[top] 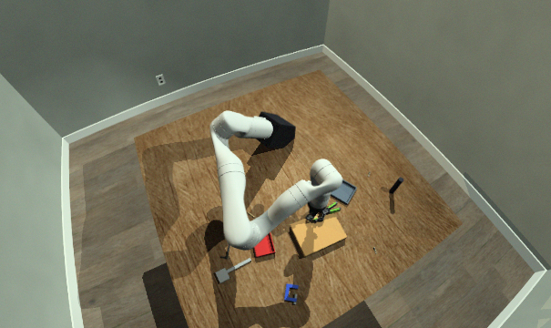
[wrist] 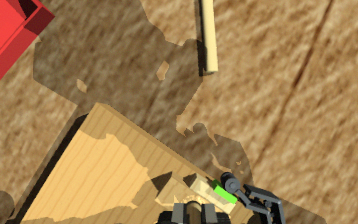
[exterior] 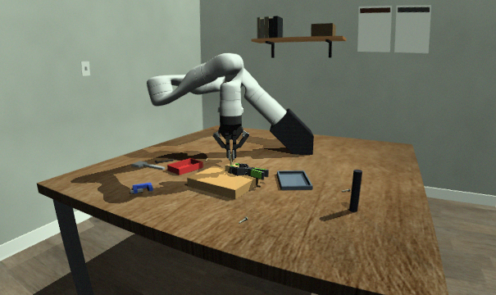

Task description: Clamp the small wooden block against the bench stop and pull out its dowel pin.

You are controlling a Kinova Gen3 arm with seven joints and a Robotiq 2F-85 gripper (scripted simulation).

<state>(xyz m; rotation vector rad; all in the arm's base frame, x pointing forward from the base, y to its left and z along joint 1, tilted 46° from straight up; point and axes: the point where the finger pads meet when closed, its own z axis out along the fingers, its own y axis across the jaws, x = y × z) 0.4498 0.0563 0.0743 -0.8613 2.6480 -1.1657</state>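
Right now my hand is 20 mm above the dowel pin. From my hand the other things lie so: thin pale stick: 120 mm behind, 90 mm below, 50 mm to the right; small wooden block: 50 mm below; tan bench board: 70 mm below, 60 mm ahead.
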